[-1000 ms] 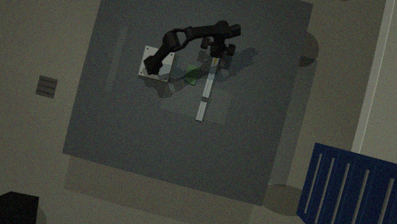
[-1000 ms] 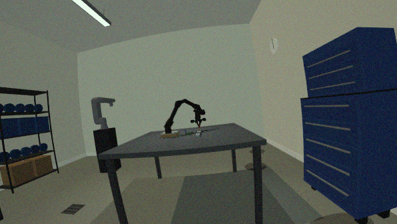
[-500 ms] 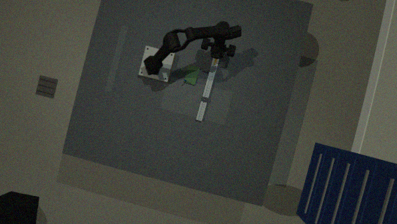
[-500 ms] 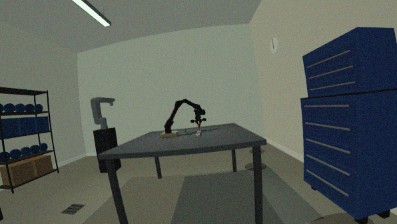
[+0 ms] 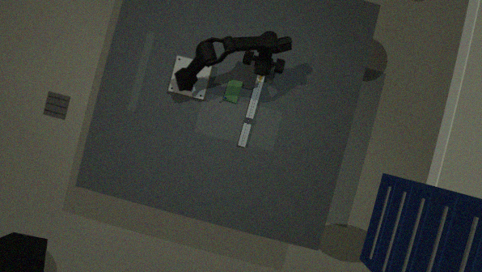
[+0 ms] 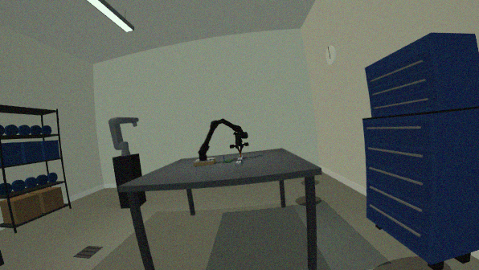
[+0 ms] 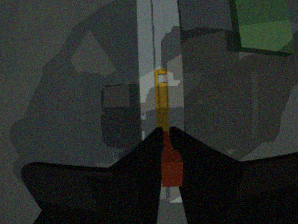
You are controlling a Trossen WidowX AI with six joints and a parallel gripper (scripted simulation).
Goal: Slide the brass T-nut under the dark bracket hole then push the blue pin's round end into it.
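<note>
Now: the blue pin 16 cm behind my gripper tip, 15 cm to the right of it and 2 cm below it. Also, from my gripper tip: brass T-nut 2 cm to the right; then green tray 14 cm behind, 13 cm to the right, 4 cm below.
</note>
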